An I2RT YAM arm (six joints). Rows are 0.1 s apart.
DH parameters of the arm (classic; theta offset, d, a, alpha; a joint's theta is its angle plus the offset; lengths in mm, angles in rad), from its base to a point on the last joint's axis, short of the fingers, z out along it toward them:
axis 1: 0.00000 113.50 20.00 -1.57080
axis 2: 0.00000 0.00 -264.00 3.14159
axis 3: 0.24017 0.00 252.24 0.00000
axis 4: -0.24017 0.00 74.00 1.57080
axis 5: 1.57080 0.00 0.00 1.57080
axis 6: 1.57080 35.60 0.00 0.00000
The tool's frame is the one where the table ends.
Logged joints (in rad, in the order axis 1, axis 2, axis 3, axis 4, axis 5, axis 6), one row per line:
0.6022 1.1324 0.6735 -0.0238 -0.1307 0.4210
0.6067 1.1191 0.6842 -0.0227 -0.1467 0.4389
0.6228 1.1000 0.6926 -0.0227 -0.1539 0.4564
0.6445 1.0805 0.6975 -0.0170 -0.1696 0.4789
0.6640 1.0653 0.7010 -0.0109 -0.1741 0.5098
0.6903 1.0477 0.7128 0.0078 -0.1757 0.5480
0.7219 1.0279 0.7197 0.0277 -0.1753 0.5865
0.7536 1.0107 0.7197 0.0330 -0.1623 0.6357
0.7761 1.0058 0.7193 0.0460 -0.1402 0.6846
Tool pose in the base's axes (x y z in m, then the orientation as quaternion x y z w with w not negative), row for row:
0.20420 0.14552 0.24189 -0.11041 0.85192 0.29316 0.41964
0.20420 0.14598 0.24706 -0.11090 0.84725 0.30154 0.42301
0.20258 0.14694 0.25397 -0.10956 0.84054 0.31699 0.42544
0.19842 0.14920 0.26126 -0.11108 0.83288 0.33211 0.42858
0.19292 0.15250 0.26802 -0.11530 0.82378 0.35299 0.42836
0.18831 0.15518 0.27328 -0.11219 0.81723 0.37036 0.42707
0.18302 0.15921 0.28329 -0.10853 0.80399 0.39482 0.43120
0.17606 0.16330 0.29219 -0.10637 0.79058 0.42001 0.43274
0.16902 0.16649 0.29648 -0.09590 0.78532 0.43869 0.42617
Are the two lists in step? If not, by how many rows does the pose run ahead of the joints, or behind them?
The pose runs 1 row behind the joints: the pose in row i belongs to the joints in row i - 1.
